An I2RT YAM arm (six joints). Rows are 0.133 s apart.
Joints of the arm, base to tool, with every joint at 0 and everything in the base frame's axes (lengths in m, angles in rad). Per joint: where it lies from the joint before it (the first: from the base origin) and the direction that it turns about. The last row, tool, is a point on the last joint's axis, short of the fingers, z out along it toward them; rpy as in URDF.
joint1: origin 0.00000 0.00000 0.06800 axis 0 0 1
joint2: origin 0.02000 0.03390 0.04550 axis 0 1 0
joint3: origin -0.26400 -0.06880 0.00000 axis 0 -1 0
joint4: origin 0.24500 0.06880 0.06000 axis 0 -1 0
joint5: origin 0.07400 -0.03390 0.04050 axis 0 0 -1
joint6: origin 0.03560 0.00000 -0.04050 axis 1 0 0
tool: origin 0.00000 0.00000 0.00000 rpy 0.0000 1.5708 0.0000
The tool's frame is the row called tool.
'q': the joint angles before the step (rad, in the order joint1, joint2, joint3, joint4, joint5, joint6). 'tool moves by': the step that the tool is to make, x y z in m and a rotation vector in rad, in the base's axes. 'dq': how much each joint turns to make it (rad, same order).
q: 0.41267, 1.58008, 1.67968, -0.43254, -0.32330, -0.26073
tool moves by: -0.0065, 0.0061, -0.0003, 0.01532, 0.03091, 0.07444
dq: 0.01698, -0.00480, 0.00123, -0.02585, -0.06307, 0.00613
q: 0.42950, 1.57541, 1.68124, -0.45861, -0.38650, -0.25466
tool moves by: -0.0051, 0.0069, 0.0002, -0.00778, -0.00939, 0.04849
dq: 0.02153, -0.00318, -0.00147, -0.00480, -0.02146, -0.02137
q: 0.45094, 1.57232, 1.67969, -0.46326, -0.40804, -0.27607
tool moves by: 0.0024, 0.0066, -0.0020, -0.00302, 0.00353, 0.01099
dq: 0.01376, 0.01843, 0.01220, 0.00168, 0.00300, -0.00011
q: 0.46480, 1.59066, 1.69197, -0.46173, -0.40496, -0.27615
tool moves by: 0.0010, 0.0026, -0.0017, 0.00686, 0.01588, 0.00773
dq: 0.00444, 0.00791, 0.00342, -0.00173, -0.00779, 0.01225
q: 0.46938, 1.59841, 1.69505, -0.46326, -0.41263, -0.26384
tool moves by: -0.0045, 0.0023, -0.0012, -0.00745, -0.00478, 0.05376
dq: 0.00775, -0.00766, -0.00937, -0.00894, -0.03967, -0.02746
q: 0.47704, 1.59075, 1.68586, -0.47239, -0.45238, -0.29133
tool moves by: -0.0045, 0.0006, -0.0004, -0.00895, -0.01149, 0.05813
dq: 0.00319, -0.00919, -0.00775, -0.01224, -0.04603, -0.03688
